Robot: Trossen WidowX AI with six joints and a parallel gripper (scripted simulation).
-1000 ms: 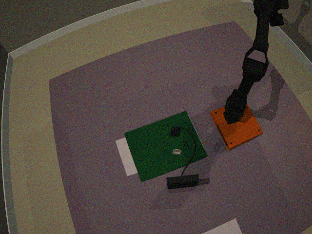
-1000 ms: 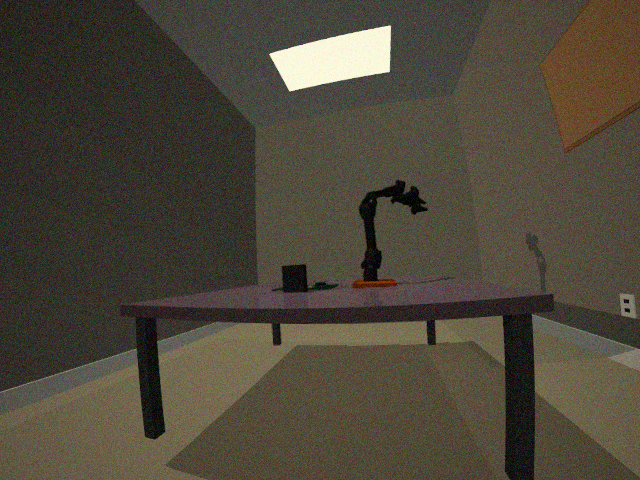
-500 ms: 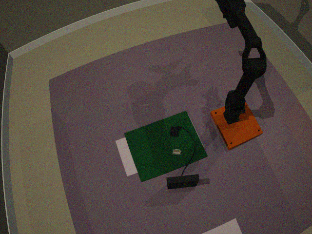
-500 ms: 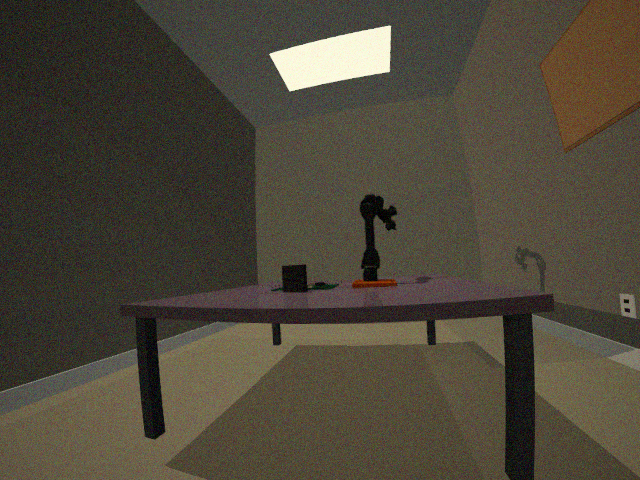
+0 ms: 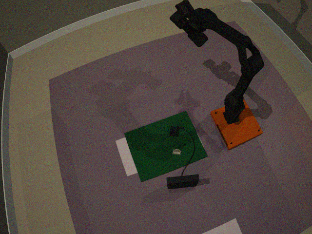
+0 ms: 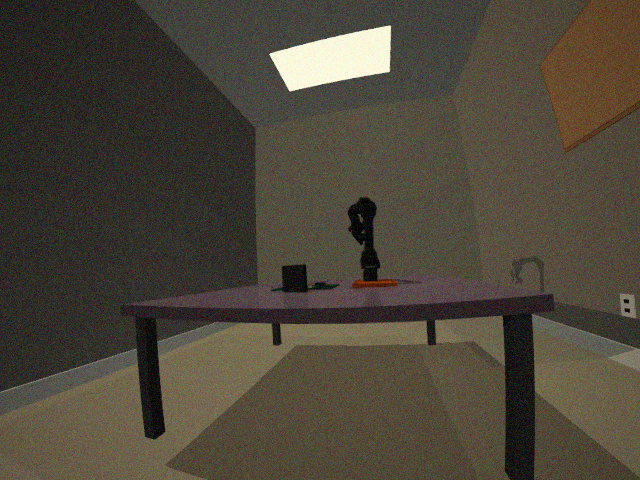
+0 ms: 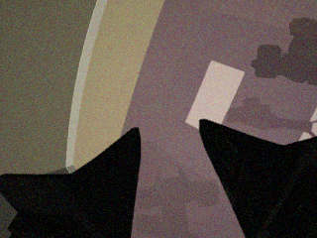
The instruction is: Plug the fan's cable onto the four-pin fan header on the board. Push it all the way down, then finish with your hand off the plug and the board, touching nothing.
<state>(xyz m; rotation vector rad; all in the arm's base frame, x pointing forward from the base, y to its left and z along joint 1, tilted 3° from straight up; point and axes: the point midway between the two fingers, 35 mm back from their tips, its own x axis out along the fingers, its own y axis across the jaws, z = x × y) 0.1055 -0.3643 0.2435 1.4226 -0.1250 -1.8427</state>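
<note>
Now: the dark plug 190 mm ahead of my gripper tip, 360 mm to the left of it and 230 mm below it. Round my gripper tip: black fan: 220 mm ahead, 590 mm to the left, 190 mm below; green board: 240 mm ahead, 410 mm to the left, 260 mm below; white four-pin fan header: 200 mm ahead, 460 mm to the left, 250 mm below.
</note>
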